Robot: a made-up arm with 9 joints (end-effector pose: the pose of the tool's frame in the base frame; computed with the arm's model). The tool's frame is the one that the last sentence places.
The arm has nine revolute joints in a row. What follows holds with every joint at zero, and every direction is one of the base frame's.
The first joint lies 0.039 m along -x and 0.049 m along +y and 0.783 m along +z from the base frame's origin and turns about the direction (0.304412, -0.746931, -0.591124), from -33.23 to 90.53 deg.
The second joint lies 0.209 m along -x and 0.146 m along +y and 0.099 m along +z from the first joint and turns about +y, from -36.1 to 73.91 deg.
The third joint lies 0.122 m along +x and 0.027 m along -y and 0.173 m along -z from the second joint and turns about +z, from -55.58 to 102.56 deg.
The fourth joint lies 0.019 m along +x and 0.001 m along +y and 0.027 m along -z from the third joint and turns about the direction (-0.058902, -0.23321, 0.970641), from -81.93 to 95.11 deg.
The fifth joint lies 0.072 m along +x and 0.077 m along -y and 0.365 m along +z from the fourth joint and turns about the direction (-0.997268, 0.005, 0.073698), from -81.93 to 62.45 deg.
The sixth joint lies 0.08 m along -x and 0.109 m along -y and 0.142 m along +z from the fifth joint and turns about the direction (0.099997, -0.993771, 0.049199), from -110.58 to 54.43 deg.
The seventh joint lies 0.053 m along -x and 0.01 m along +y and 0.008 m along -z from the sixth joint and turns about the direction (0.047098, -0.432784, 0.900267), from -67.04 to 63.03 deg.
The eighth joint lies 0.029 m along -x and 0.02 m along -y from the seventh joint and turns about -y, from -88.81 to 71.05 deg.
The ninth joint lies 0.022 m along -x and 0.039 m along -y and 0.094 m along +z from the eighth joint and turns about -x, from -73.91 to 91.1 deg.
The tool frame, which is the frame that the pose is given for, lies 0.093 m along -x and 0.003 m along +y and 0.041 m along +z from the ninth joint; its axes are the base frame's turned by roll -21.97, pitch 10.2 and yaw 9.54 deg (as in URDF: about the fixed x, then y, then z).
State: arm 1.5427 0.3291 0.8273 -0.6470 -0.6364 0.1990 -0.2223 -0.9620 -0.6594
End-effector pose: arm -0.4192 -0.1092 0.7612 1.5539 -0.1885 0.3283
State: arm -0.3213 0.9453 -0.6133 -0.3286 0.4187 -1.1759 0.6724 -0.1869 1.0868
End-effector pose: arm 0.3134 0.1323 1.0444 -0.6788 2.5561 1.0877
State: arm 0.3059 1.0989 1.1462 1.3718 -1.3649 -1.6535 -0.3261 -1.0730 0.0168
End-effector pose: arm 0.0011 0.3823 0.8039 1.4976 -0.1973 -1.6070
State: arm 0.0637 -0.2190 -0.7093 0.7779 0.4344 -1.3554 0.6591 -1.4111 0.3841
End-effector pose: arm -0.1670 0.1263 1.2907 -0.5815 2.2727 0.8578
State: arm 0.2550 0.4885 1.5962 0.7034 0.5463 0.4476 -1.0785 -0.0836 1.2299
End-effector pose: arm 0.0375 -0.0760 1.1099 -1.2037 -0.8590 0.7872
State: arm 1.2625 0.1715 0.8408 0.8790 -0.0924 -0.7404 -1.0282 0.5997 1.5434
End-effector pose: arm -0.4779 0.0258 1.0315 -2.3326 -0.0412 -1.0155
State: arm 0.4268 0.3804 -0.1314 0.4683 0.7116 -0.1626 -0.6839 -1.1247 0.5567
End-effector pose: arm -0.1321 0.1071 1.2975 -0.7826 1.7481 -0.1813
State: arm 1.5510 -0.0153 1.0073 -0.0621 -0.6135 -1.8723 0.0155 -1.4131 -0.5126
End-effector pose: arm -0.2138 -0.0504 1.0316 0.0347 2.1625 0.3141
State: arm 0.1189 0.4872 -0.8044 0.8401 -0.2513 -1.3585 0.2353 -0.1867 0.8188
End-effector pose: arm 0.0209 -0.0695 1.2814 -0.6223 1.4793 1.2870
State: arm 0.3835 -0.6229 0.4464 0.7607 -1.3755 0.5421 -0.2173 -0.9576 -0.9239
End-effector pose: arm -0.1173 -0.1560 1.1000 0.9933 0.6379 1.4368
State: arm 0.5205 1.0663 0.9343 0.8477 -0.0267 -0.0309 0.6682 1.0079 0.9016
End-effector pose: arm 0.1700 -0.0593 0.6772 0.7367 -1.2635 0.5128
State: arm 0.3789 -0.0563 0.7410 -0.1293 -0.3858 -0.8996 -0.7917 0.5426 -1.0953
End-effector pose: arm -0.2451 -0.0977 1.3543 0.4513 0.3654 0.0081
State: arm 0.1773 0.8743 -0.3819 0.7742 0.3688 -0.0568 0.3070 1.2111 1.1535
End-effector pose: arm -0.1426 -0.1033 1.0766 -1.2058 -0.7895 0.0661
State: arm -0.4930 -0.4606 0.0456 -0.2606 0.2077 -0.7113 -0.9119 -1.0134 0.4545
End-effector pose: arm 0.0000 0.0432 1.4180 -0.4070 2.3020 -0.3310
